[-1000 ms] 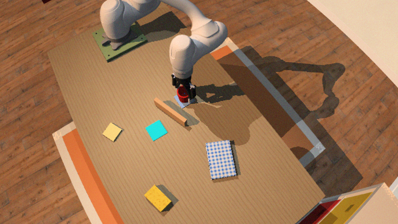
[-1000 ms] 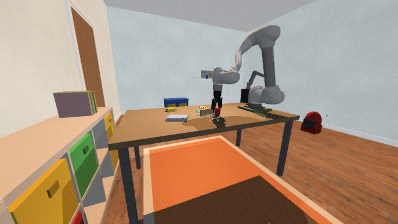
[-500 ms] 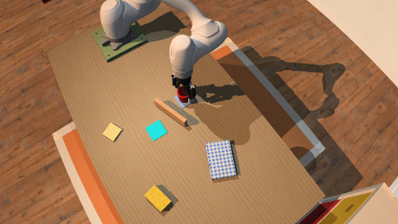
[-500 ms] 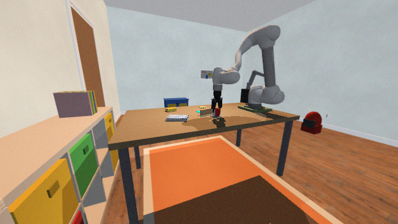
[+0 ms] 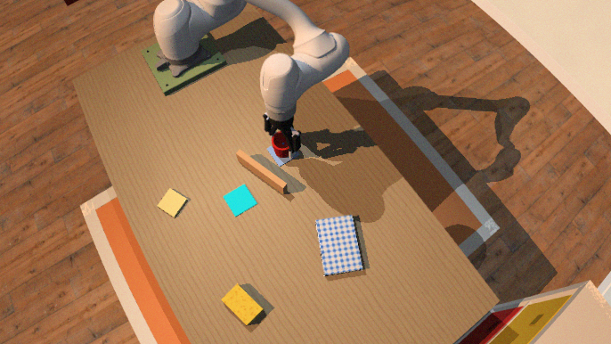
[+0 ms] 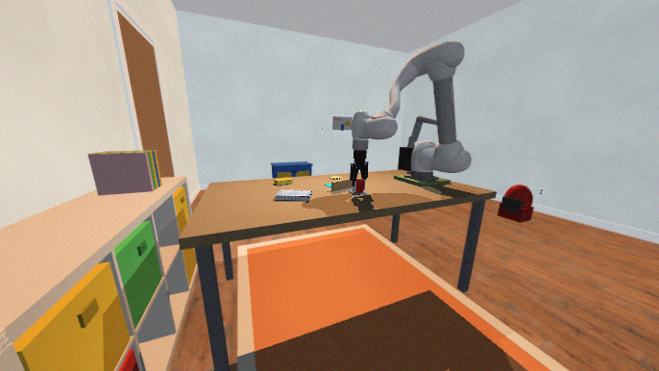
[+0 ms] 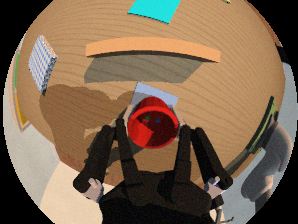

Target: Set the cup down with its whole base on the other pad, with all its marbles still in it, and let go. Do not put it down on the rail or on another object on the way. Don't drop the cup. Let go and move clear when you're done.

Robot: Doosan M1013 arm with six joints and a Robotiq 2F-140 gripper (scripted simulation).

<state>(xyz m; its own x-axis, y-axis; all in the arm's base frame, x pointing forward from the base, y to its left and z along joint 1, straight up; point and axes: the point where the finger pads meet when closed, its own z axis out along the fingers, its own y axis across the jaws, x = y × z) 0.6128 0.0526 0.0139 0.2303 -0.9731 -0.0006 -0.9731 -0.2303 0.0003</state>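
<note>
Now: hand 50 mm above the grey pad. Also, from my hand: cyan pad 230 mm to the right, 60 mm ahead, 50 mm below; then wooden rail 110 mm to the right, 30 mm ahead, 20 mm below; then red cup 20 mm below.
</note>
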